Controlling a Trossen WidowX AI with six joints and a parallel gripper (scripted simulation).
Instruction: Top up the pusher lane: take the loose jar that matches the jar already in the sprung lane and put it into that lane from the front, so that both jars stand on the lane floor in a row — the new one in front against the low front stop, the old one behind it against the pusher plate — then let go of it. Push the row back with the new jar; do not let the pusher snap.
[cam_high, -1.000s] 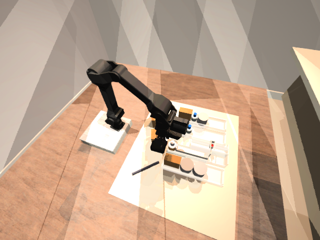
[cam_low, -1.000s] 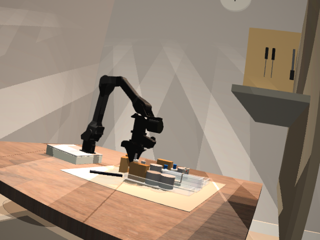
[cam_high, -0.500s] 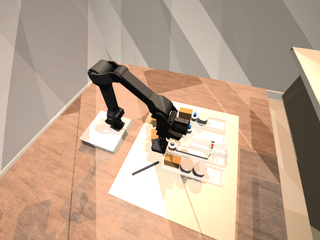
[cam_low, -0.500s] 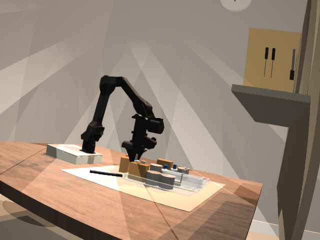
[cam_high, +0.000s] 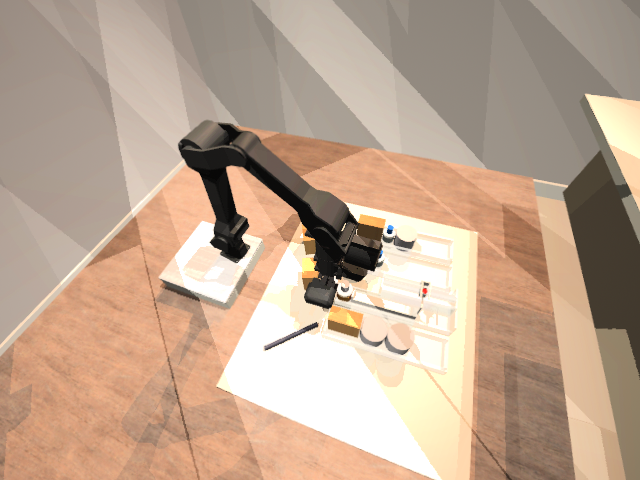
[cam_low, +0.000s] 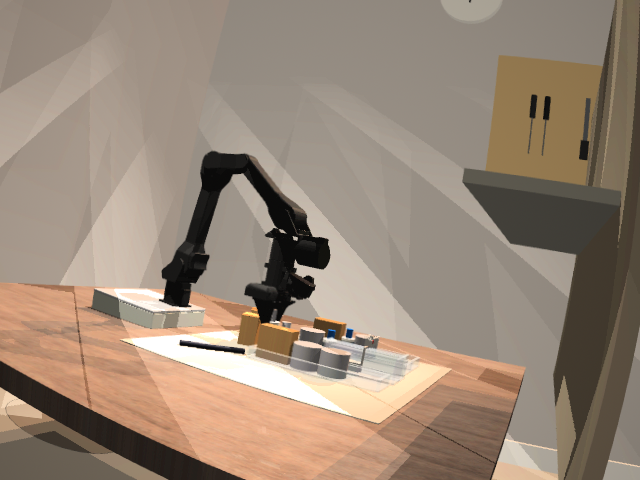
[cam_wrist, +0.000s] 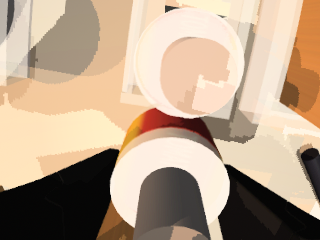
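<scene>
My gripper tip is now 100 mm short of the cream mat, 50 mm above it and 30 mm to the right of it. Round my gripper tip: shelf (540 mm ahead, 320 mm above, 100 mm to the left); then red mark (220 mm ahead, 80 mm to the left, 20 mm above); then black rod (150 mm to the right, 40 mm below, 30 mm behind).
</scene>
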